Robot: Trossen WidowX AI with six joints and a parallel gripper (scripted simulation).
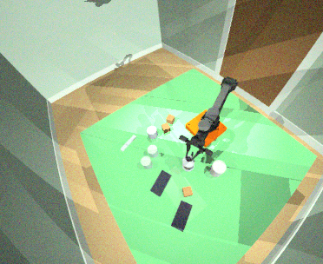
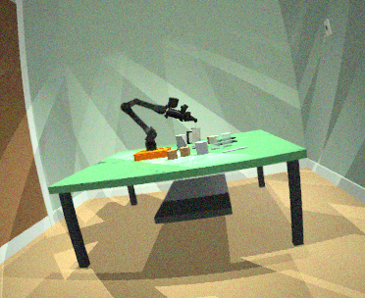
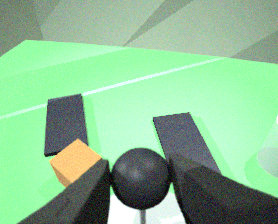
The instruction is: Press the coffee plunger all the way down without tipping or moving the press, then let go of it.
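Now: the coffee press 90 mm below my gripper tip, 30 mm behind it and 20 mm to the right of it. From my gripper tip the other things lie so: white mug 160 mm behind, 140 mm below, 100 mm to the left; grey bar 370 mm to the right, 270 mm ahead, 190 mm below.
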